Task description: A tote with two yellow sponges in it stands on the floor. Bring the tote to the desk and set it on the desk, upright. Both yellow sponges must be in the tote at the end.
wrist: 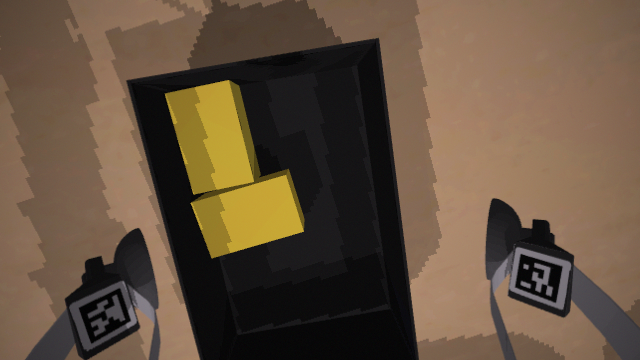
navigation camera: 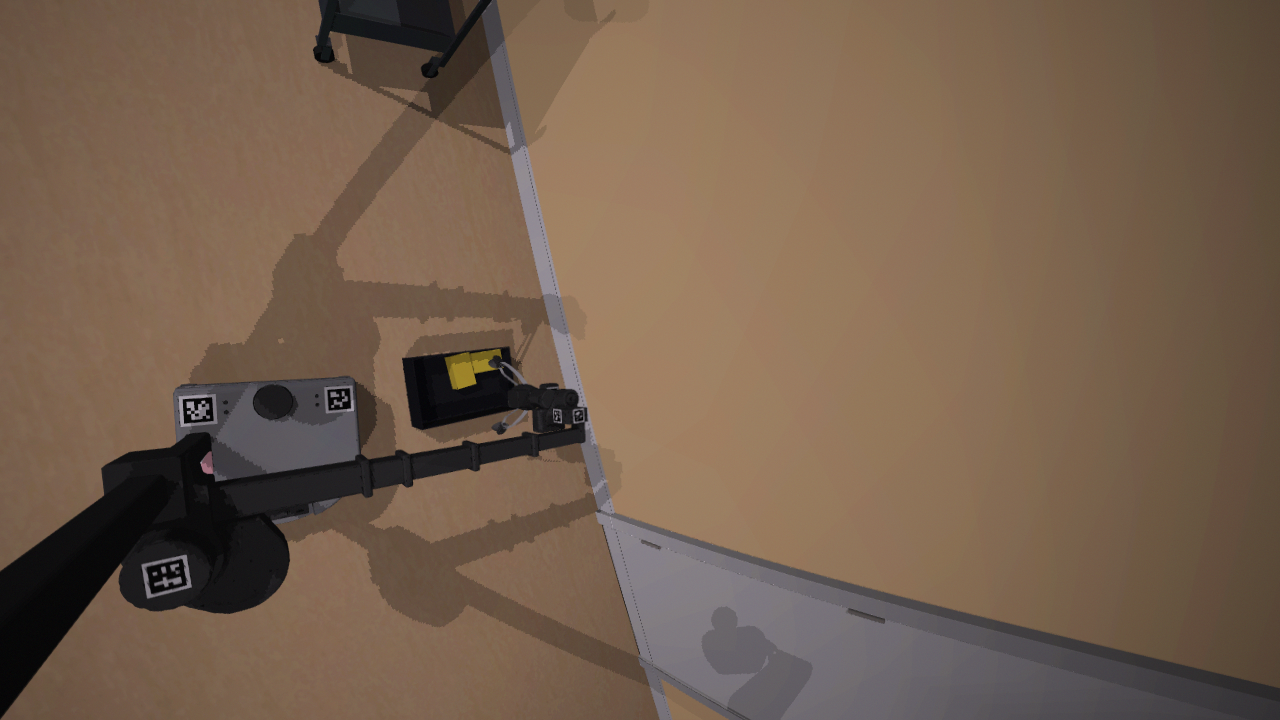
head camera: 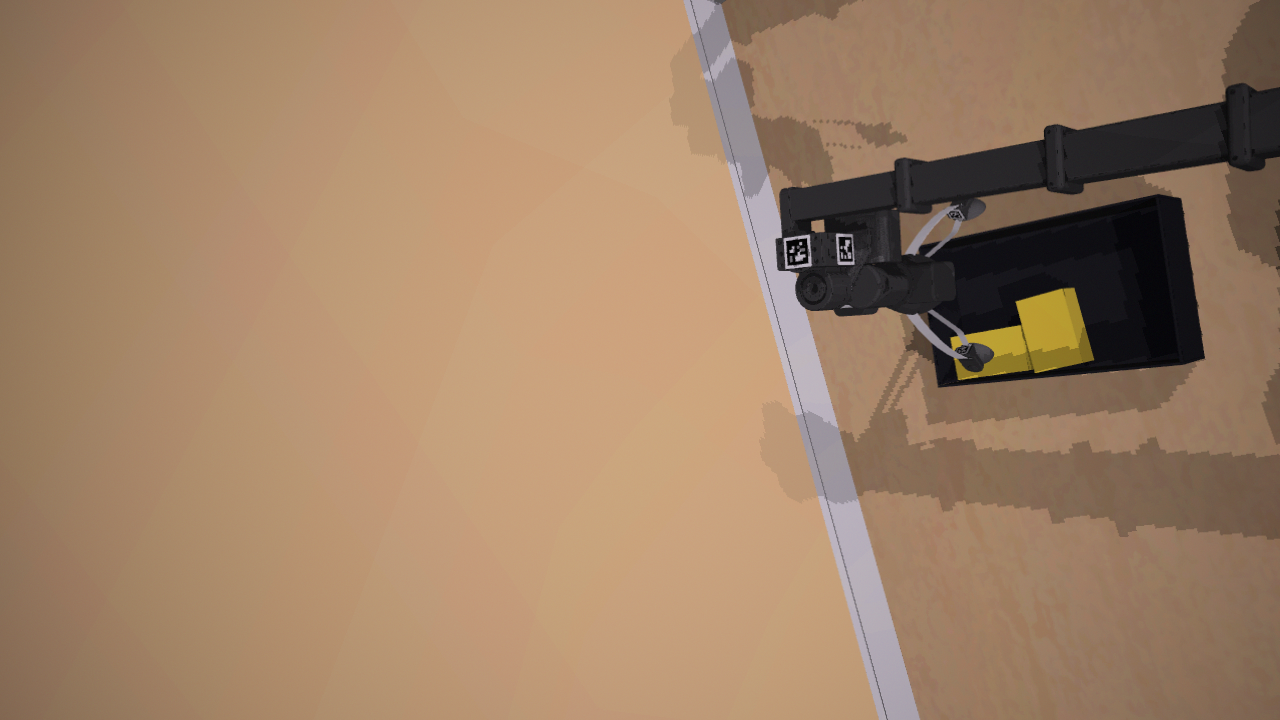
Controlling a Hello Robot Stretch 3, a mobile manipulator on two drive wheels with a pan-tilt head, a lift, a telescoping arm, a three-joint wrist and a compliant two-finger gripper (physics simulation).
Scene:
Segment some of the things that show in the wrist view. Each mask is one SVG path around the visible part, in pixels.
My gripper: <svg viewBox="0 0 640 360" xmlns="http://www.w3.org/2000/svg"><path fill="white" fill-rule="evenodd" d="M139 228L130 231L119 242L114 254L114 263L104 265L102 256L86 260L85 273L81 276L82 285L65 298L66 310L35 345L25 360L65 360L75 344L78 355L83 360L88 360L140 329L134 307L138 308L154 323L149 360L159 360L161 341L156 309L159 308L158 291L149 251ZM493 198L487 222L485 269L487 280L490 280L491 315L505 360L517 359L494 293L509 274L510 280L507 296L563 318L569 314L572 300L606 338L622 360L640 360L640 327L610 296L574 265L574 255L555 245L555 235L550 233L549 222L533 219L532 229L522 228L521 221L515 210L504 201Z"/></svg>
A black tote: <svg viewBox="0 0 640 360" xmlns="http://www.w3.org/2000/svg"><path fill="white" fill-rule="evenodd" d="M379 38L126 80L200 360L419 360ZM230 80L240 87L261 173L258 178L289 169L305 219L304 232L211 258L191 202L211 191L193 195L165 93Z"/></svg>

